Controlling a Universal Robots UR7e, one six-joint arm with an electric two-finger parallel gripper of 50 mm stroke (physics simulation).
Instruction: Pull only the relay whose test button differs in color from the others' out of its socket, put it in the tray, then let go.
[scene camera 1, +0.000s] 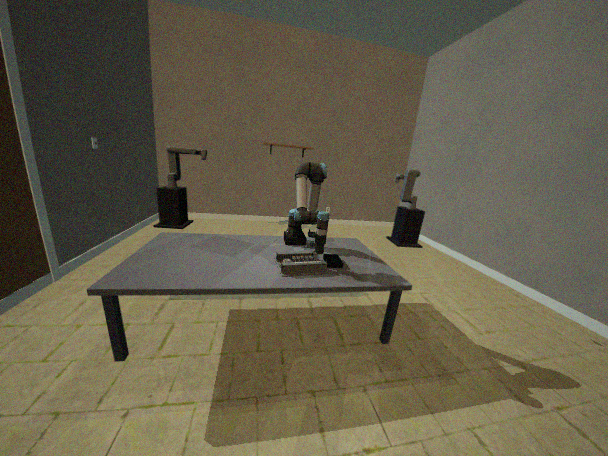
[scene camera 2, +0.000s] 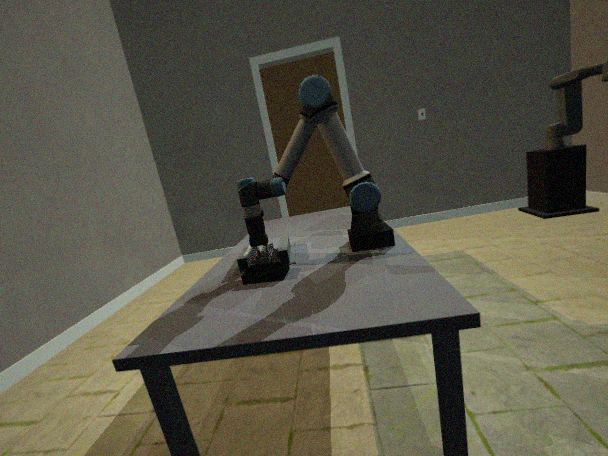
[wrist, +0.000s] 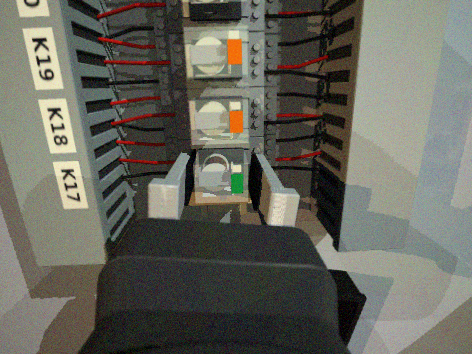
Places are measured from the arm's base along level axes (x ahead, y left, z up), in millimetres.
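Where they show: gripper, between the fingertips: (scene camera 1: 314, 260) (scene camera 2: 264, 256) (wrist: 222, 168); arm's base, origin of its link: (scene camera 1: 294, 234) (scene camera 2: 368, 228).
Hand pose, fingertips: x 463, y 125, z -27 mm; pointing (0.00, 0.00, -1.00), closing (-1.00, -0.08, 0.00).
Things, the pixels of their top centre, and the offset from my fingertips. Level surfaces: height alone.
- relay with the green test button, centre of its top: (wrist: 221, 184) dx +1, dy -1, dz +32 mm
- black tray, centre of its top: (scene camera 2: 265, 268) (scene camera 1: 333, 258) dx -48, dy +144, dz -2 mm
- grey table, height of its surface: dz -37 mm
The relay with the green test button (wrist: 217, 175) sits at the near end of the row in the wrist view, beside the label K17, in its socket. Relays with orange buttons (wrist: 210, 56) (wrist: 212, 122) sit behind it by K19 and K18. My gripper (wrist: 222, 168) points down, with its fingers on both sides of the green-button relay and a narrow gap at each side. It is partly open and holds nothing. In scene view 1 my gripper is low over the relay row's right end, its fingertips too small to make out. The black tray (scene camera 1: 334, 261) (scene camera 2: 265, 274) stands just beyond that end.
Slotted grey wire ducts (wrist: 50, 200) (wrist: 370, 125) rise on both sides of the relay row, with red and black wires between. Another relay, partly out of view, is at the top of the wrist view. The assembly stands on the grey table (scene camera 1: 200, 265) (scene camera 2: 390, 300).
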